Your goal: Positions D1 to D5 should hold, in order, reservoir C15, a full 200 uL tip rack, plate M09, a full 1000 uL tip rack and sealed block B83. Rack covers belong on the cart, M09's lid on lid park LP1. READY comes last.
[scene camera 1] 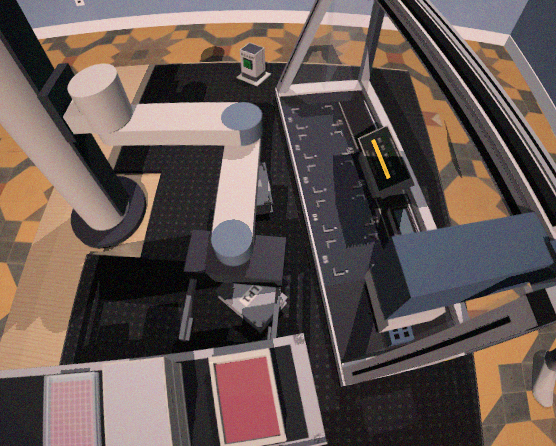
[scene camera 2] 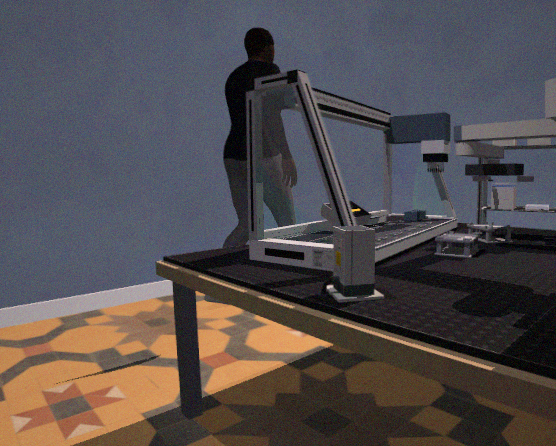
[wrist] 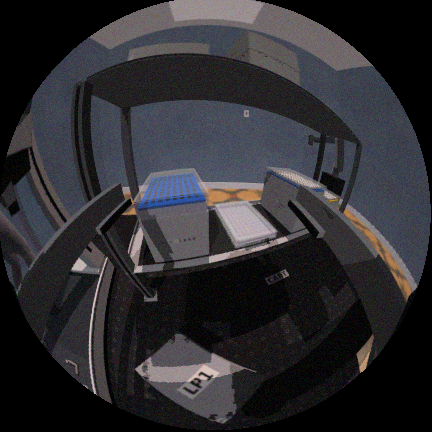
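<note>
My gripper (scene camera 1: 230, 327) (wrist: 207, 190) is open and empty, over lid park LP1 (scene camera 1: 256, 314) (wrist: 172, 357) and facing the cart (wrist: 225, 260). In the wrist view, a tall grey rack marked 1000 with blue top and clear cover (wrist: 173, 225) stands left on the lower shelf. A flat white lidded plate (wrist: 245, 223) lies beside it; a second covered rack (wrist: 280, 200) stands right. In scene camera 1, a red-filled reservoir (scene camera 1: 247, 400), a white-topped item (scene camera 1: 135, 400) and a pink gridded plate (scene camera 1: 72, 412) stand on the upper shelf. Their names are unreadable. Marked positions D1 to D5 on the deck (scene camera 1: 317, 130) hold no labware.
A button box with a green face (scene camera 1: 252, 62) (scene camera 2: 354, 257) stands beyond the framed machine. A tilted screen (scene camera 1: 385, 162), a blue-grey head (scene camera 1: 470, 255) and a small blue block (scene camera 1: 401, 335) (scene camera 2: 415, 215) are at the machine. A metal stand (scene camera 1: 264, 190) (scene camera 2: 455, 245) is beside it. A person (scene camera 2: 240, 115) stands behind.
</note>
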